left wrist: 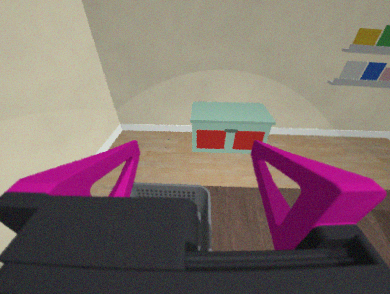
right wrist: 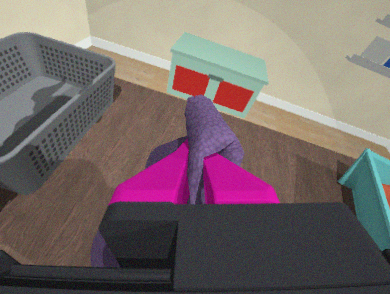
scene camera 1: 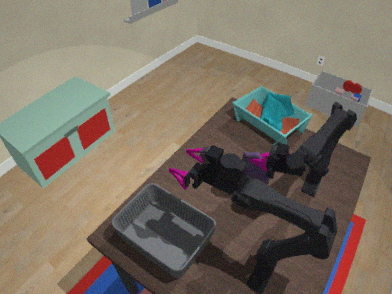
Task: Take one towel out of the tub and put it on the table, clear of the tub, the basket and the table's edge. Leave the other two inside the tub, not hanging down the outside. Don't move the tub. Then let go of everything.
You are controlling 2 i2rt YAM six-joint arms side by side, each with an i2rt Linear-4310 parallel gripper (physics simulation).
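A turquoise tub [scene camera 1: 256, 122] [right wrist: 367, 205] stands at the table's far end in the scene view. Inside it are a teal towel [scene camera 1: 278, 107] and an orange towel [scene camera 1: 254, 107] [right wrist: 387, 193], whose orange shows on both sides of the teal one. The teal towel bulges up near the back rim. My right gripper [scene camera 1: 254, 161] [right wrist: 195, 146] is shut on a purple towel [scene camera 1: 256, 171] [right wrist: 212, 131], low over the table between tub and basket; the left arm partly hides the towel, and whether it touches the table is unclear. My left gripper [scene camera 1: 180, 160] [left wrist: 195, 146] is open and empty.
A grey basket [scene camera 1: 145, 251] [left wrist: 170, 190] [right wrist: 75, 117] stands at the near left of the dark wooden table [scene camera 1: 212, 127]. The left arm reaches across the table's middle, close to the right gripper. A mint cabinet [scene camera 1: 52, 112] [left wrist: 230, 111] [right wrist: 220, 60] stands on the floor beyond the table.
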